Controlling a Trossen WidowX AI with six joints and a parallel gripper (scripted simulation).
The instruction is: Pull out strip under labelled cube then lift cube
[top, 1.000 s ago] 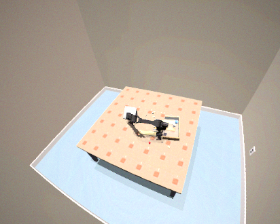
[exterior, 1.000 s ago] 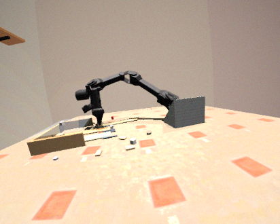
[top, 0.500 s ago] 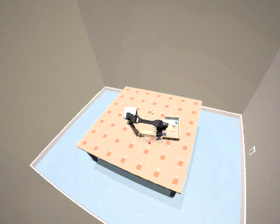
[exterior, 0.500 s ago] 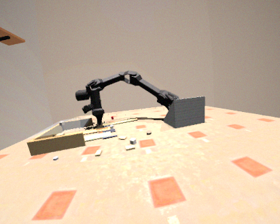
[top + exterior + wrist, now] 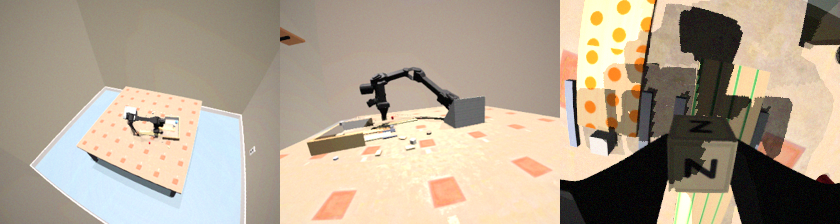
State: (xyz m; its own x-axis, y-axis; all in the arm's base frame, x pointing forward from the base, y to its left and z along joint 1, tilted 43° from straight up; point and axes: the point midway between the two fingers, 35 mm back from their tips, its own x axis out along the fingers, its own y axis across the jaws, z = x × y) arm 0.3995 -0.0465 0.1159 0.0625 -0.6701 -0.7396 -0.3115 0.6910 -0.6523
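Now: gripper tip 90 mm to the right of the orange-dotted strip, 80 mm short of it and 40 mm above it. From my gripper tip the other things lie so: red object: 170 mm to the right, 30 mm below, 20 mm behind.
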